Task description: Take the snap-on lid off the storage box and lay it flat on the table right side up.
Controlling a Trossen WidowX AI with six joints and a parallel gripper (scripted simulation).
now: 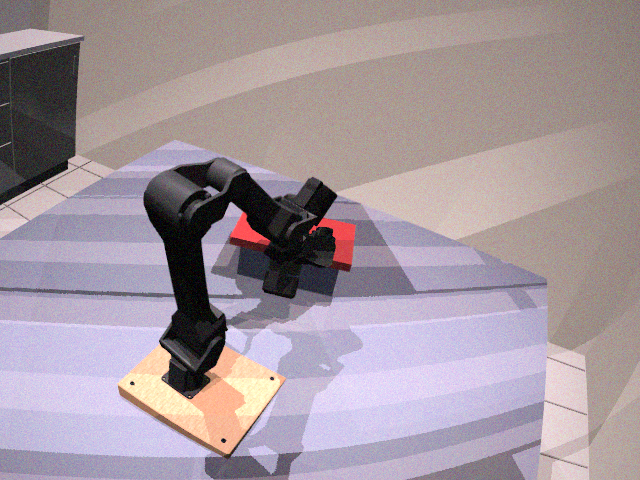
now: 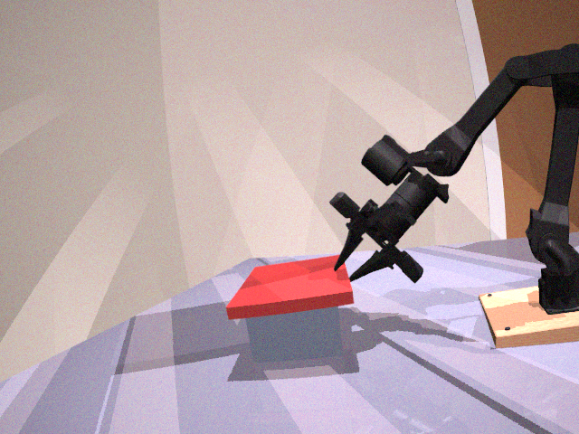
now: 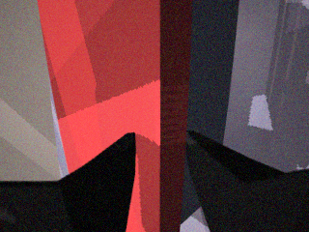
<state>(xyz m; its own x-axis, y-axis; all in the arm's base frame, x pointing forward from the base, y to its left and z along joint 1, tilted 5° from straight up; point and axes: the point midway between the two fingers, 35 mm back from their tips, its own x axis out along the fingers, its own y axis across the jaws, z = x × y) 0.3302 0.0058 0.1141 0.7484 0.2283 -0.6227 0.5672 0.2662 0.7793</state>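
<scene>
The red lid lies 7 cm ahead of my gripper tip and 2 cm to the left of it. Also, from my gripper tip: grey-blue storage box (7 cm ahead, 2 cm to the left, 5 cm below).
</scene>
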